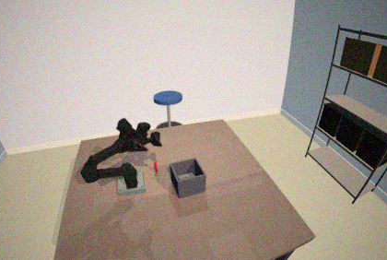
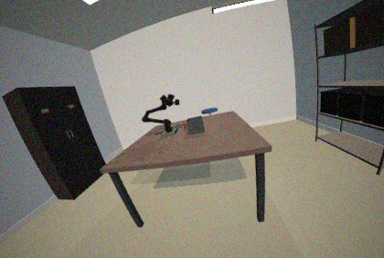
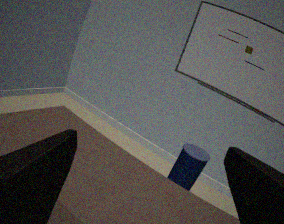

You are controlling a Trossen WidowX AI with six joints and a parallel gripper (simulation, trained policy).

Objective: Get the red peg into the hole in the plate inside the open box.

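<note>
My gripper tip is now 24 cm to the right of the red peg and 32 cm above it.
</note>
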